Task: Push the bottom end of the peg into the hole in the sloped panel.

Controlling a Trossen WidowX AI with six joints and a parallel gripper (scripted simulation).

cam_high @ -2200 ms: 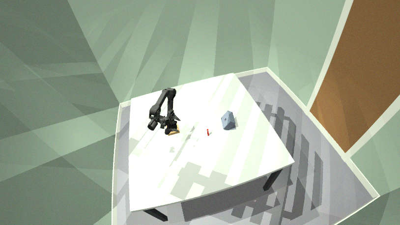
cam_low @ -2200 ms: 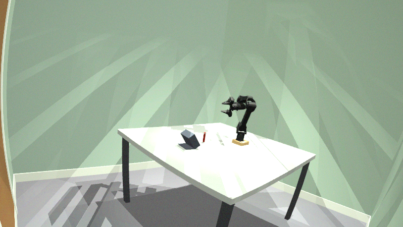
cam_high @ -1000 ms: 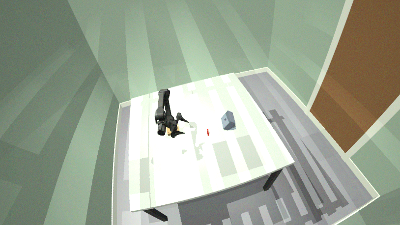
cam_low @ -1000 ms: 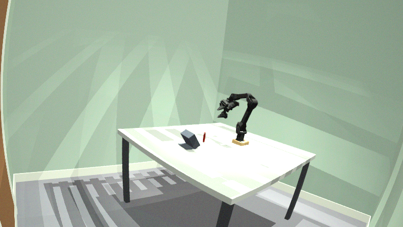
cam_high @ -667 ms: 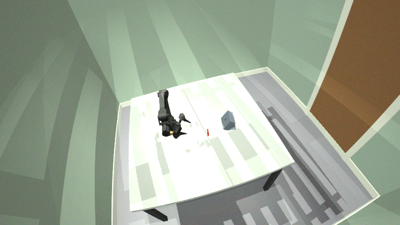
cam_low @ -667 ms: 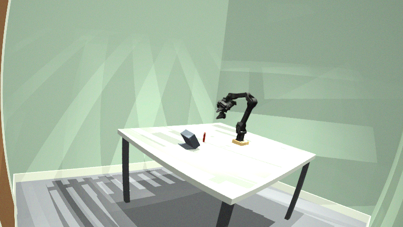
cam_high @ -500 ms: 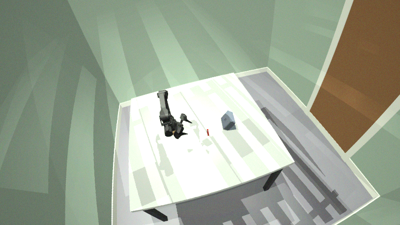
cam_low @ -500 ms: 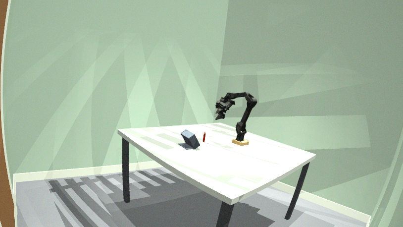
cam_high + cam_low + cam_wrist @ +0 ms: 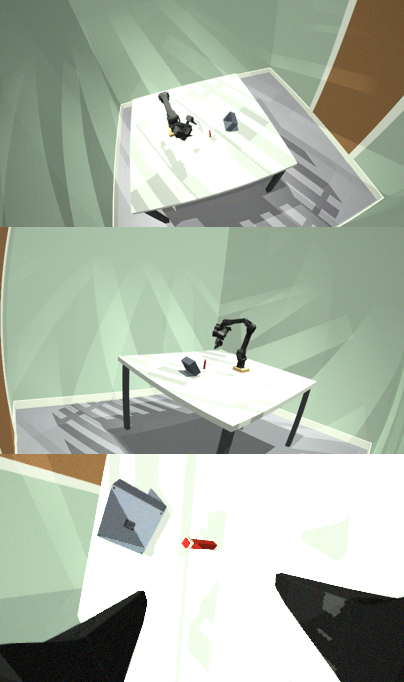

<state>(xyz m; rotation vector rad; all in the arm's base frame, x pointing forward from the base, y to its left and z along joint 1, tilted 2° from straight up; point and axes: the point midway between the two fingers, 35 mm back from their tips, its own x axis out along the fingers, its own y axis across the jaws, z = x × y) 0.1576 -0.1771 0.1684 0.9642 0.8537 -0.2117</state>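
Now: the red square peg 120 mm below my gripper tip, 120 mm ahead of it and 40 mm to the left of it. Also, from my gripper tip: sloped panel: 310 mm ahead, 120 mm to the left, 120 mm below.
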